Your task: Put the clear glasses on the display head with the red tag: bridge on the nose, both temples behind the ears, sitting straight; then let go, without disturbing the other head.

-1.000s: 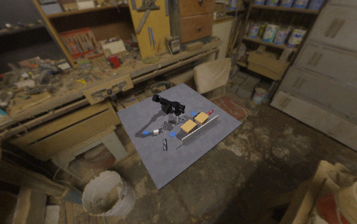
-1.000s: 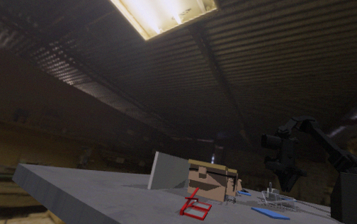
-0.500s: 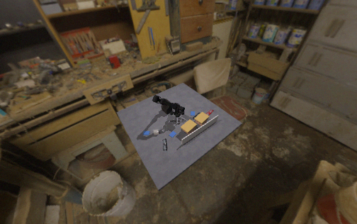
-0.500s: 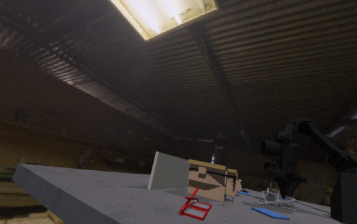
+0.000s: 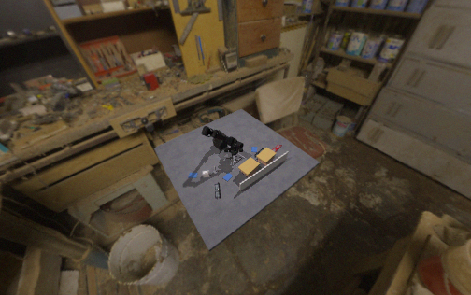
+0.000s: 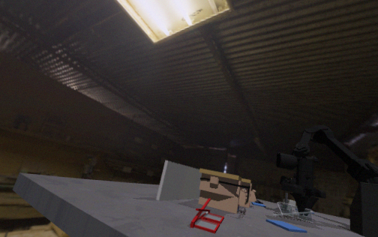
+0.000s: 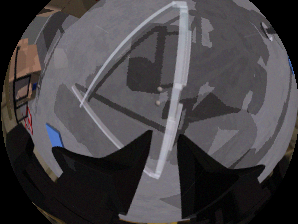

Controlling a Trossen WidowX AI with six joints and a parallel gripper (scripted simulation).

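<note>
The white object lies 70 mm ahead of my gripper tip, 350 mm to the right of it and 10 mm above it. From my gripper tip the other things lie so: back panel 350 mm ahead, 130 mm to the left, 40 mm above.
</note>
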